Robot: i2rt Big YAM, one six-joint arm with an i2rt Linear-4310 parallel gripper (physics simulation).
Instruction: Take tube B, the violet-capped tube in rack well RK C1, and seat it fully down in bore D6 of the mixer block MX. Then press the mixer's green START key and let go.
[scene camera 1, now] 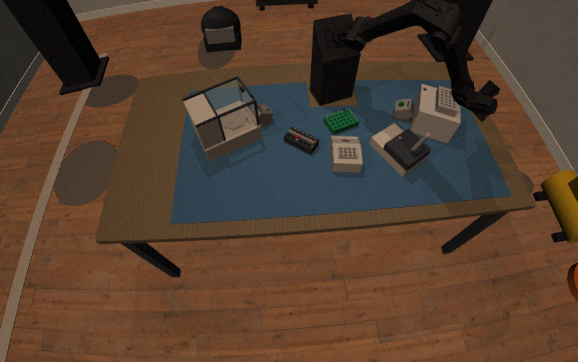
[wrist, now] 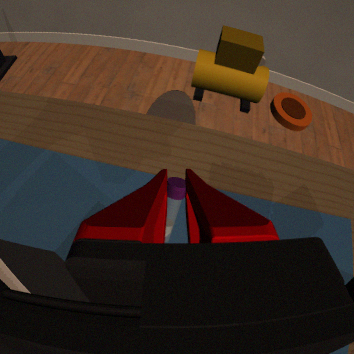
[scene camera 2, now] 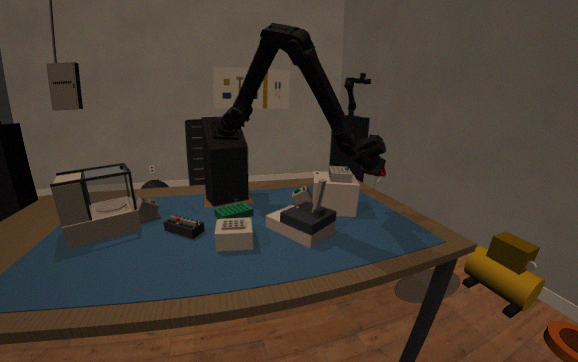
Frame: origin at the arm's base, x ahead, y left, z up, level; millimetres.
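Where they show: gripper, fingertip midpoint: (wrist: 175, 177) (scene camera 2: 384, 174); arm's base, origin of the base link: (scene camera 1: 338, 36) (scene camera 2: 225, 131).
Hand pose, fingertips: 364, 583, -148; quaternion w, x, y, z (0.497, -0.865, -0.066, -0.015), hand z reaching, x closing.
Each offset is from my fingertips to the top centre of the thing, as dx, dy, dz. "*": to the spot under its first point.
My gripper (scene camera 2: 382, 170) (wrist: 175, 177) is shut on the violet-capped tube @(-1, -18, +6) (wrist: 176, 189); its cap shows between the red fingertips, with the pale body running back between the fingers. The gripper is raised in the air at the right end of the table, beside the tall white box @(-128, -216, +9) (scene camera 1: 433, 119) (scene camera 2: 336, 197). A grey block with a grid of bores @(* -79, -174, +8) (scene camera 1: 447, 101) (scene camera 2: 340, 173) sits on that box and looks like the mixer block; bore D6 cannot be made out. A small green spot shows at the block in the scene camera 2 view. The fingertips are hidden in the scene camera 1 view.
A dark device with an upright lever @(* +63, -396, -82) (scene camera 1: 407, 148) (scene camera 2: 307, 218) stands near the white box. A small box with a green button @(* -161, -318, -95) (scene camera 1: 402, 107) is behind it. Further left are a green rack @(-168, -595, -131) (scene camera 1: 341, 121), a white keypad device @(+6, -627, -92) (scene camera 1: 346, 162), a black rack @(-92, -787, -114) (scene camera 1: 301, 141) and a glass-sided case @(* -112, -1049, -103) (scene camera 1: 235, 140).
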